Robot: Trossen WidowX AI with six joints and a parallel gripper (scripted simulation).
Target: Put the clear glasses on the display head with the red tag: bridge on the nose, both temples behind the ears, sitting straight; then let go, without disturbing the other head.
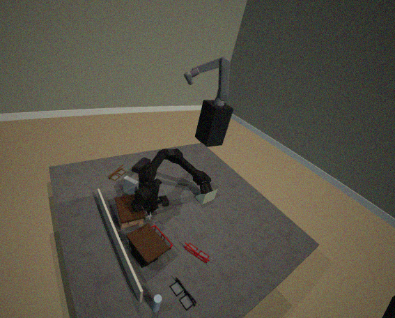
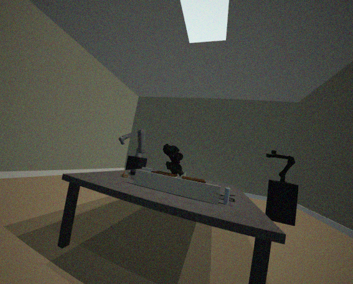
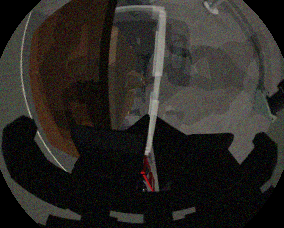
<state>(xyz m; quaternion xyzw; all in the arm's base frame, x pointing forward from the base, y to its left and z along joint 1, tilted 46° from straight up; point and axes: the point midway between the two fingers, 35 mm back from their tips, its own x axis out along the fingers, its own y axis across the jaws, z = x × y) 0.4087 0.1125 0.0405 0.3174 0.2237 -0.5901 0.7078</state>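
The brown-topped head is 60 mm ahead of my gripper tip, 40 mm to the right of it and 10 mm below it. Round my gripper tip: pale rail 190 mm ahead, 80 mm to the left, 10 mm below; white block 20 mm ahead, 250 mm to the right, 10 mm below; stand 140 mm behind, 240 mm to the right, 40 mm below.
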